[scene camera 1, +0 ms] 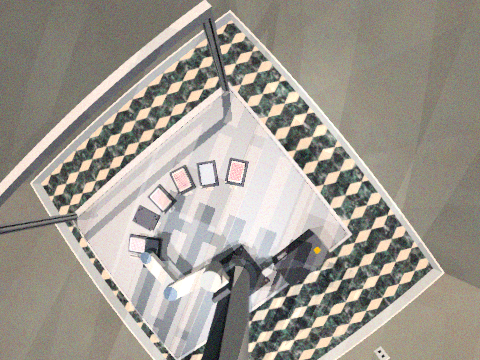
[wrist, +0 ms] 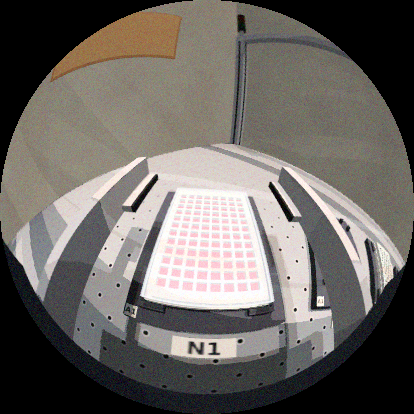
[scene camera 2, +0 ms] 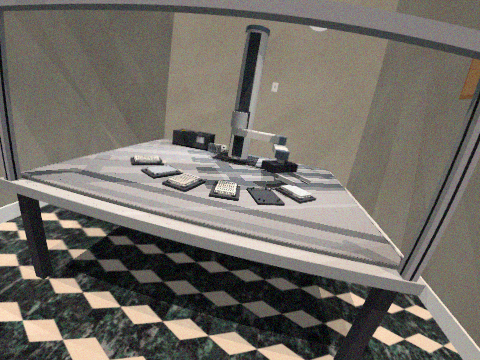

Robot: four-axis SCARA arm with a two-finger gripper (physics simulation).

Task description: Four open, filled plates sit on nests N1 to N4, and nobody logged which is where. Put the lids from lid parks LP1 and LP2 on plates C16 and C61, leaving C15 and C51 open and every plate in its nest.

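Seen in the pictures: gripper, between the fingertips: (scene camera 1: 131,247) (wrist: 214,168) (scene camera 2: 302,183); arm's base, origin of its link: (scene camera 1: 237,275) (scene camera 2: 237,159).
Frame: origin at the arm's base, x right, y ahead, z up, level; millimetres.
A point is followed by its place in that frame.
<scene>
My gripper (scene camera 2: 296,179) @[x -412, y 576, z 84 mm] (wrist: 214,168) @[x -412, y 576, z 84 mm] is open and empty, its two fingers apart above and on either side of the plate in nest N1. That plate (scene camera 1: 136,244) @[x -403, y 573, z 41 mm] (scene camera 2: 296,190) @[x -396, y 571, z 41 mm] (wrist: 207,240) @[x -388, y 548, z 41 mm] has pink wells and a clear, pale-rimmed cover that looks like a lid. It sits level in the dark nest N1 (wrist: 215,320) @[x -340, y 512, z 25 mm]. Beside it is an empty dark holder (scene camera 1: 146,218) @[x -246, y 668, z 23 mm] (scene camera 2: 265,195) @[x -254, y 674, z 23 mm] (wrist: 320,289) @[x -273, y 590, z 23 mm], partly hidden by a finger in the wrist view. Other filled plates (scene camera 1: 161,198) @[x -72, y 703, z 39 mm] (scene camera 1: 181,179) @[x 109, y 716, z 37 mm] (scene camera 1: 236,171) @[x 417, y 535, z 39 mm] sit in nests. A pale lid (scene camera 1: 207,173) @[x 265, y 641, z 30 mm] (scene camera 2: 161,170) @[x 254, y 661, z 31 mm] lies on another holder. Plate codes are unreadable.
The nests and holders stand in an arc on the light table (scene camera 1: 260,200) @[x 421, y 298, z 13 mm]. A black box (scene camera 1: 300,252) @[x 416, y -70, z 128 mm] (scene camera 2: 192,139) @[x 382, y -35, z 81 mm] stands near the arm's column (scene camera 2: 251,75) @[x -17, y 77, z 588 mm]. A frame with dark posts (scene camera 1: 217,55) @[x 700, y 1004, z 365 mm] rises at the table's corners.
</scene>
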